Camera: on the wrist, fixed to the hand. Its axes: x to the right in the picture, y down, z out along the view.
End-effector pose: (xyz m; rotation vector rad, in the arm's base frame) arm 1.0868 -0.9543 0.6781 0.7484 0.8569 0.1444
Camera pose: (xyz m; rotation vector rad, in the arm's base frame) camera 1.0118 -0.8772 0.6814 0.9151 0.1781 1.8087
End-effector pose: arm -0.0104 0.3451 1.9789 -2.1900 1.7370 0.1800
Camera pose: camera -0.0705 0.3231 2.0654 0.2825 -2.8333 -0.5747
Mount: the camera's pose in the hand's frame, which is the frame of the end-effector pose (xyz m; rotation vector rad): -0.0208 0.0463 -0.0949 -0.3761 0.2062 1.6483
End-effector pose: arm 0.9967 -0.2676 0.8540 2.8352 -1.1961 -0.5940
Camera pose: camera 0.9844 -0.2991 0.9562 0.8774 -2.3021 -0.2702
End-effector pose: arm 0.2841 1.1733 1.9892 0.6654 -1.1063 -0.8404
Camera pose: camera 0.3808 1.2204 1.9863 -0.5288 -0.8862 0.4572
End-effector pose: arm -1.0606 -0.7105 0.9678 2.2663 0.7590 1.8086
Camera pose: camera -1.1397 -0.7787 0.9940 -1.6391 1.2712 -1.4943
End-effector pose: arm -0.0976 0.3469 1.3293 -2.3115 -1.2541 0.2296
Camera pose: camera -0.0398 0.2762 1.3863 -2.9558 1.0127 0.2588
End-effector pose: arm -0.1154 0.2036 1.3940 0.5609 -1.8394 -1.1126
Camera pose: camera -0.0202 0.1977 1.4439 -0.9357 -1.1883 -0.1657
